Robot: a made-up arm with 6 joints.
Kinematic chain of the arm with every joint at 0, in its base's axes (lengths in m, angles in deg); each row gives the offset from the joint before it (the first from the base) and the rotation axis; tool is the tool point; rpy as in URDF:
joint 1: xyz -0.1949 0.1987 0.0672 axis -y
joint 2: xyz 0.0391 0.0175 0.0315 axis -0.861 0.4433 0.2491
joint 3: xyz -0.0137 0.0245 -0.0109 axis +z
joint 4: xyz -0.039 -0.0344 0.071 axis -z
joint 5: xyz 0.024 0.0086 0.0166 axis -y
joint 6: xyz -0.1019 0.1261 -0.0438 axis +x
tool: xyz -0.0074 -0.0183 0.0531 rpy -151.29 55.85 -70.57
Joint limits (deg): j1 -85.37..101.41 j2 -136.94..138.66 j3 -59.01..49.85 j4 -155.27..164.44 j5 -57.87..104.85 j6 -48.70..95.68
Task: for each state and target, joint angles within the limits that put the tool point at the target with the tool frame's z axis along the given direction. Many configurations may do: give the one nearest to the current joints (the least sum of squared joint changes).
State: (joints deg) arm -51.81 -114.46 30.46 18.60 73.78 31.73
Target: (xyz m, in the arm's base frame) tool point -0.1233 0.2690 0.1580 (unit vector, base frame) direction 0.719 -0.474 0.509
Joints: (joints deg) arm -54.59 -117.08 20.67 21.34 56.06 7.51
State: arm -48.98 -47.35 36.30 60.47 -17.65 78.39
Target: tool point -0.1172 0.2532 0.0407 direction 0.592 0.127 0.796
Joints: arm -30.29 -34.04 22.60 85.27 43.66 87.00
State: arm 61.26 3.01 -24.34 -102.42 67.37 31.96
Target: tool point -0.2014 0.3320 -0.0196 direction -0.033 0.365 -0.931
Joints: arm 95.31 -41.57 -37.69 -114.31 91.83 25.45
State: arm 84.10 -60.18 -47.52 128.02 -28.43 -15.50
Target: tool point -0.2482 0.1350 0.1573 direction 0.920 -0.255 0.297
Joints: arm 79.43 -61.62 -33.04 104.36 16.56 -5.34
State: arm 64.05 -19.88 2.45 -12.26 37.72 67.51
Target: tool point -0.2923 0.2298 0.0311 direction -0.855 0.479 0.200
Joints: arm 27.35 -12.28 5.55 -39.85 29.55 60.90
